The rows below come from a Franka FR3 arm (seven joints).
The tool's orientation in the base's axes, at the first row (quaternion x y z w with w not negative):
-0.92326, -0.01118, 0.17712, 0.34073
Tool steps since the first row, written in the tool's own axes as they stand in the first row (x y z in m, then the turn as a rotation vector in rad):
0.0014, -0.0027, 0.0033, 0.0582, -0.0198, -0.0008
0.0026, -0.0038, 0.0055, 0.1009, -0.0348, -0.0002
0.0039, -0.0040, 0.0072, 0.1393, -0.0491, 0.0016
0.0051, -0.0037, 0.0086, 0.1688, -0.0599, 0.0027
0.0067, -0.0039, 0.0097, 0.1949, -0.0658, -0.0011
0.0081, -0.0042, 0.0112, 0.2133, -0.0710, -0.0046
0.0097, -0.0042, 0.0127, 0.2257, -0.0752, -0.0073
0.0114, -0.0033, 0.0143, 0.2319, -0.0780, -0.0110
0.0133, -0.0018, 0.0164, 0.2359, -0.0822, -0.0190
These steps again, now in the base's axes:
0.0005, 0.0043, -0.0011, 0.0568, 0.0229, -0.0055
0.0010, 0.0067, -0.0023, 0.0981, 0.0408, -0.0101
0.0016, 0.0081, -0.0038, 0.1349, 0.0584, -0.0145
0.0023, 0.0089, -0.0054, 0.1633, 0.0715, -0.0179
0.0034, 0.0100, -0.0065, 0.1896, 0.0774, -0.0198
0.0043, 0.0114, -0.0078, 0.2085, 0.0818, -0.0199
0.0053, 0.0125, -0.0094, 0.2214, 0.0851, -0.0193
0.0062, 0.0131, -0.0116, 0.2288, 0.0858, -0.0169
0.0072, 0.0135, -0.0147, 0.2356, 0.0846, -0.0099

